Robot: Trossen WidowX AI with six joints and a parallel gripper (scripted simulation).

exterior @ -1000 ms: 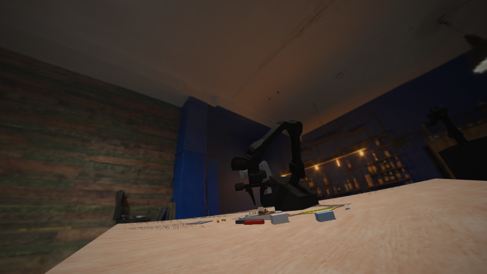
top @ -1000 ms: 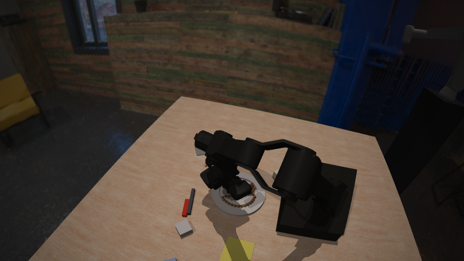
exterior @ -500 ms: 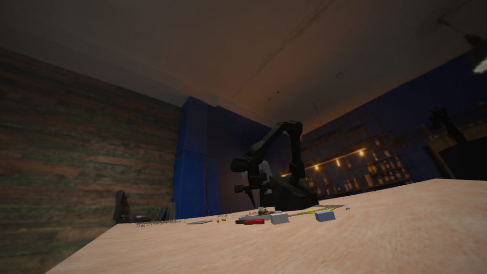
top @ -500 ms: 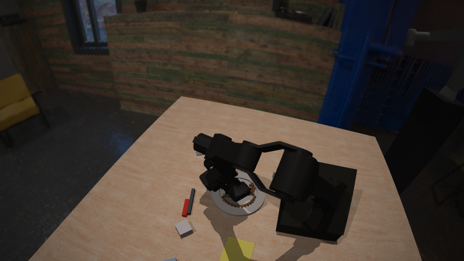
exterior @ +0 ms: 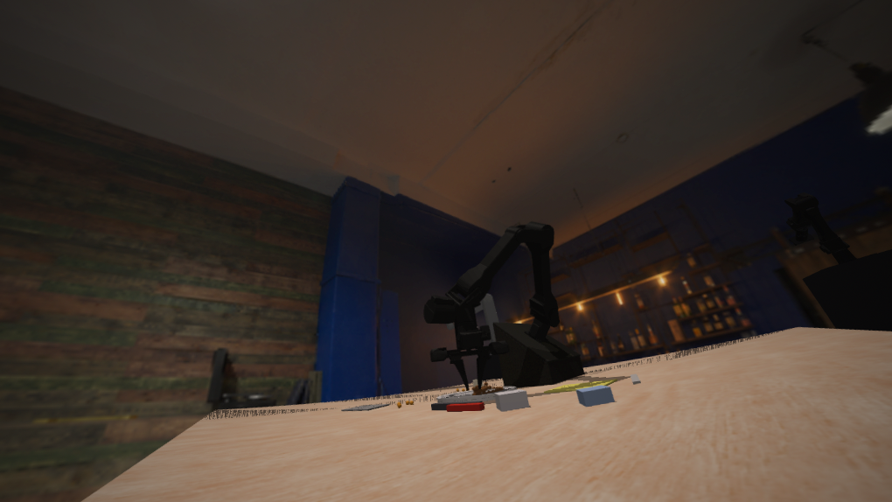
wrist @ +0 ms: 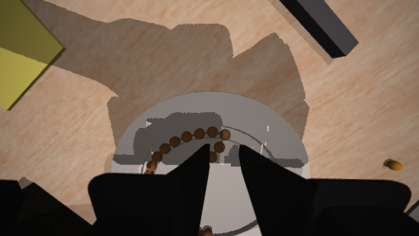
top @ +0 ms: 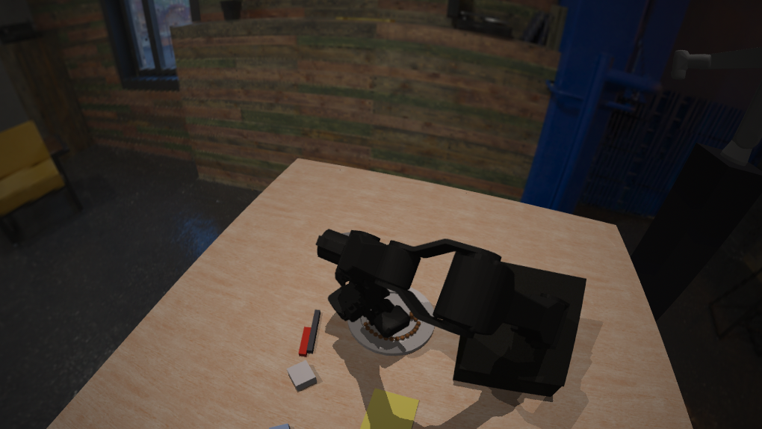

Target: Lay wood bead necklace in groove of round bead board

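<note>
Right now the round white bead board is 40 mm behind my gripper tip, 30 mm to the right of it and 10 mm below it. Also, from my gripper tip: grey block (170 mm to the left, 100 mm ahead, 10 mm below); then dark bar (120 mm ahead, 70 mm to the left, 20 mm below); then yellow sheet (210 mm to the left, 90 mm behind, 20 mm below).
</note>
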